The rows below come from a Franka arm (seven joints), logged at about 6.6 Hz.
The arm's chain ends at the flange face. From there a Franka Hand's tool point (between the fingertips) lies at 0.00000 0.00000 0.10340 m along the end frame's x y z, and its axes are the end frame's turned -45 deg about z.
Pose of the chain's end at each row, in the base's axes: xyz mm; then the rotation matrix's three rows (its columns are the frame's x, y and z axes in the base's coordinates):
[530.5, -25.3, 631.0], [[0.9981, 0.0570, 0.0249], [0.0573, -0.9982, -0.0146], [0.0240, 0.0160, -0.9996]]
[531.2, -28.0, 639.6], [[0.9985, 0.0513, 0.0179], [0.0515, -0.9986, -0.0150], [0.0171, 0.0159, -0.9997]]
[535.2, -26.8, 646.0], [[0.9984, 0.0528, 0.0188], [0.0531, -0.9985, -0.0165], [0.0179, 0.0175, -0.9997]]
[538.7, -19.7, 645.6], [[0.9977, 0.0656, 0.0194], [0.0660, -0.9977, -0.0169], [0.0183, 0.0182, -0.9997]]
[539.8, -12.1, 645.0], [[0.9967, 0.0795, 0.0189], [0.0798, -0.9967, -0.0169], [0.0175, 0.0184, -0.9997]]
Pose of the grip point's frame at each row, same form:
[533.1, -26.8, 527.6], [[0.6655, 0.7461, 0.0249], [0.7464, -0.6653, -0.0146], [0.0057, 0.0283, -0.9996]]
[533.1, -29.6, 536.2], [[0.6698, 0.7423, 0.0179], [0.7425, -0.6697, -0.0150], [0.0008, 0.0233, -0.9997]]
[537.1, -28.5, 542.6], [[0.6686, 0.7433, 0.0188], [0.7436, -0.6685, -0.0165], [0.0003, 0.0250, -0.9997]]
[540.7, -21.4, 542.2], [[0.6591, 0.7519, 0.0194], [0.7521, -0.6588, -0.0169], [0.0001, 0.0258, -0.9997]]
[541.8, -13.8, 541.6], [[0.6486, 0.7610, 0.0189], [0.7612, -0.6483, -0.0169], [-0.0006, 0.0254, -0.9997]]

